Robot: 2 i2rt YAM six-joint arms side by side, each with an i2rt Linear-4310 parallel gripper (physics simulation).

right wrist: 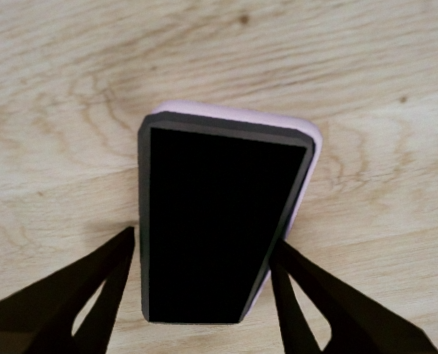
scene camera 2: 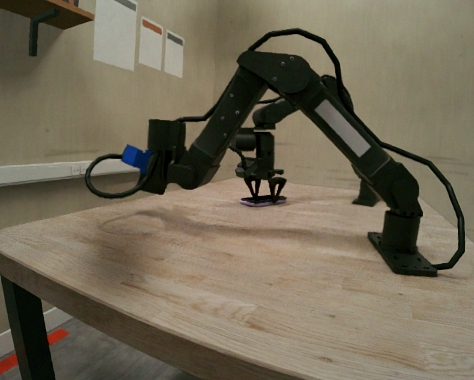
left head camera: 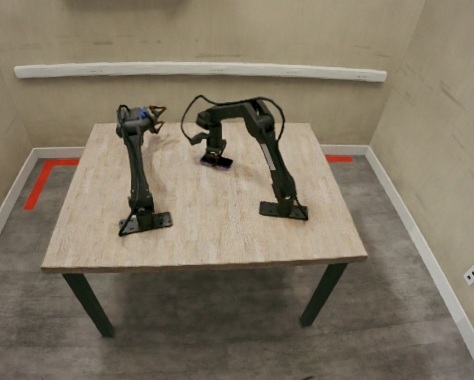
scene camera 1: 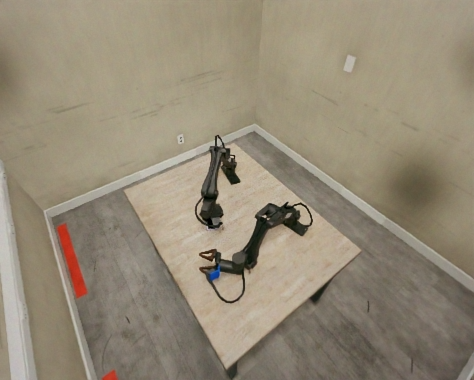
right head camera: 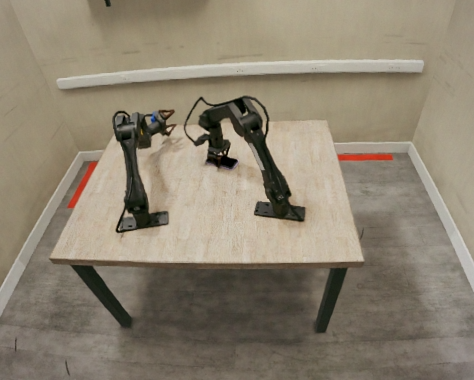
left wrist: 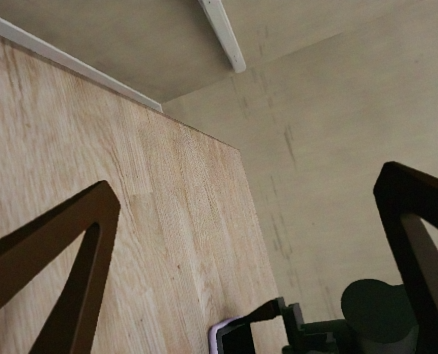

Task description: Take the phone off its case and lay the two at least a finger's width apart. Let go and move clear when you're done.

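The dark phone [left head camera: 226,162] [right head camera: 230,161] [left wrist: 237,341] [right wrist: 215,190] lies screen up over its lavender case [scene camera 2: 262,204] [left wrist: 213,341] [right wrist: 240,113] on the table. In the right wrist view the case's rim shows along the phone's top and right edges, and none shows along its left edge. My right gripper [scene camera 2: 265,198] [right wrist: 204,239] points down astride the phone and is open; a small gap shows beside the left-hand fingertip, while the other is at the phone's right edge. My left gripper [left head camera: 163,118] [right head camera: 173,120] [scene camera 1: 201,262] [left wrist: 238,184] is wide open and empty, raised above the table.
The wooden table [left head camera: 200,225] [right head camera: 200,230] [scene camera 1: 280,295] [scene camera 2: 250,280] carries both arm bases [left head camera: 162,220] [left head camera: 267,210]. My left arm is at the picture's left in the head views. The table's back edge lies beyond the phone, with a wall behind it.
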